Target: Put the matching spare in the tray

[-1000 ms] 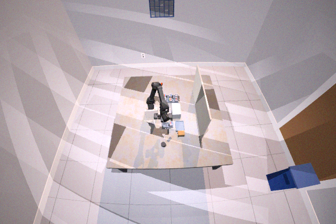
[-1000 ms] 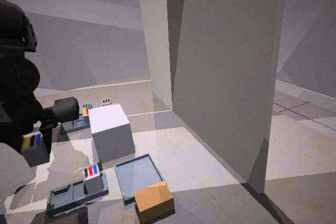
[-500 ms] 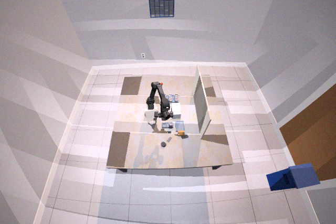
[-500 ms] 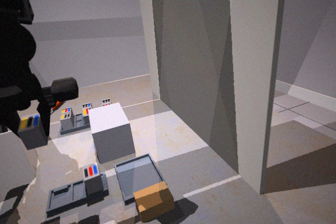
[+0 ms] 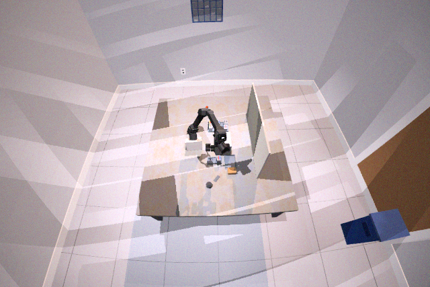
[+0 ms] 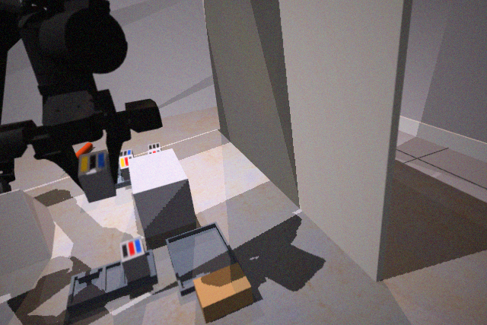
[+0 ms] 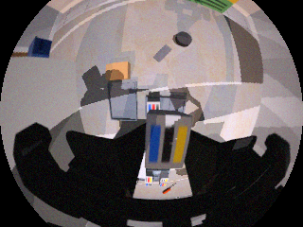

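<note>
The grey tray is 110 mm ahead of my gripper tip, 10 mm to the left of it and 180 mm below it. From my gripper tip the other things lie so: grey base plate: 30 mm behind, 20 mm to the left, 170 mm below; then brown box: 130 mm ahead, 80 mm to the right, 170 mm below; then grey spare: 30 mm above.
</note>
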